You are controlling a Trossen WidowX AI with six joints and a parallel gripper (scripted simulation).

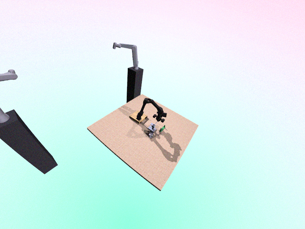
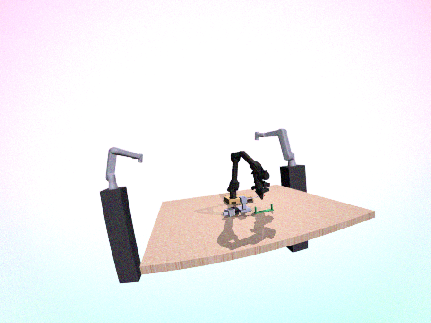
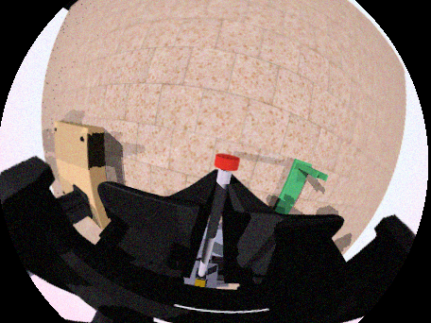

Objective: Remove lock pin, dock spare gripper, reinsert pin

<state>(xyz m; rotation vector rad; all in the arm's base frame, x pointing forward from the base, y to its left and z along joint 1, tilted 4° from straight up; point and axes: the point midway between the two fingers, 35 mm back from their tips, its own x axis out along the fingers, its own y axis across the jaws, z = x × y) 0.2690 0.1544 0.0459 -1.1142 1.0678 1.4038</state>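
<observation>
The green cradle is 120 mm ahead of my gripper tip, 40 mm to the right of it and 30 mm below it. Round my gripper tip: spare gripper: 270 mm to the right, 70 mm ahead, 30 mm below; then mount: 150 mm to the right, 10 mm ahead.
</observation>
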